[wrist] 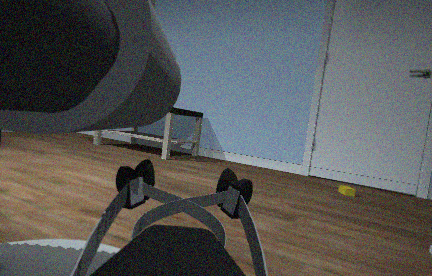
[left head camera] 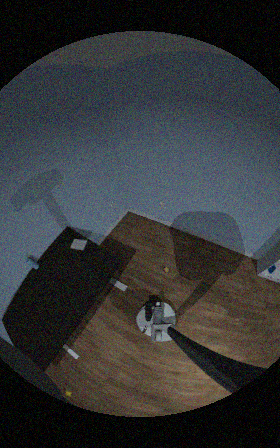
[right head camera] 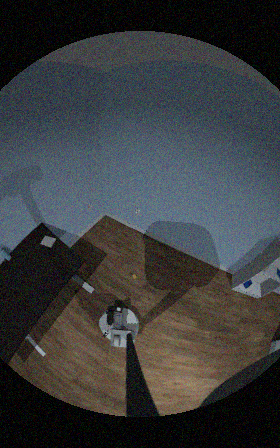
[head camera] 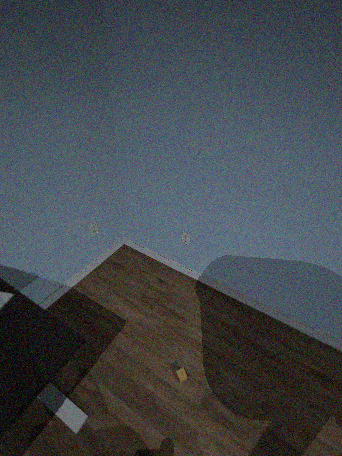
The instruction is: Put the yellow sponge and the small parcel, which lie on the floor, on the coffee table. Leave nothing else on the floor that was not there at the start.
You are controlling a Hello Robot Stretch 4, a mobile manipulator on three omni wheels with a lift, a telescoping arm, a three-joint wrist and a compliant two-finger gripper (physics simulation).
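Note:
The yellow sponge lies on the floor; in the wrist view it is at the right, in front of a door. A small tan-orange block, which looks like the small parcel, lies on the floor beyond the robot's base, to the right of the dark desk. The coffee table, with a black top and pale legs, stands by the blue wall in the wrist view, partly hidden by a robot part. My gripper is open and empty, its fingertips well apart above the floor.
A long black desk with pale feet stands at the left. A white sheet and a bluish cylinder are on it. A pale shelf unit with a blue item is at the right edge. A door is right in the wrist view.

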